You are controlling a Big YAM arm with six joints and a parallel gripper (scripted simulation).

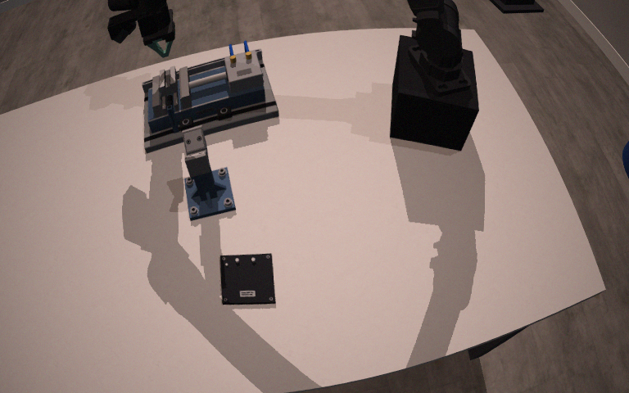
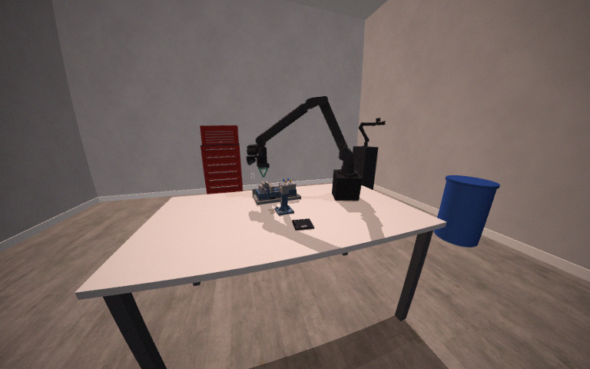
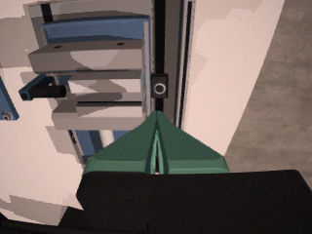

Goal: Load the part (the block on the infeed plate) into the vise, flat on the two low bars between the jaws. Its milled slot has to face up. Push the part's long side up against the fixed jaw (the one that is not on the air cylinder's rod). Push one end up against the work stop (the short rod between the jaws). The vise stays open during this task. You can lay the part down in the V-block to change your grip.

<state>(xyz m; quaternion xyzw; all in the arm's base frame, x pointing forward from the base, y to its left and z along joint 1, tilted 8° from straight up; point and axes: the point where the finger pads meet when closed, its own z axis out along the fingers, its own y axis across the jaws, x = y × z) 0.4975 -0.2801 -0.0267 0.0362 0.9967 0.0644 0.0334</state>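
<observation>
The part lies 4 cm to the left of my hand and 4 cm below it. Round my hand: fixed jaw: 7 cm below, 6 cm to the left, 3 cm ahead; moving jaw: 7 cm below, 6 cm to the left, 3 cm behind; dark short rod: 11 cm to the left, 5 cm below, 1 cm ahead.
</observation>
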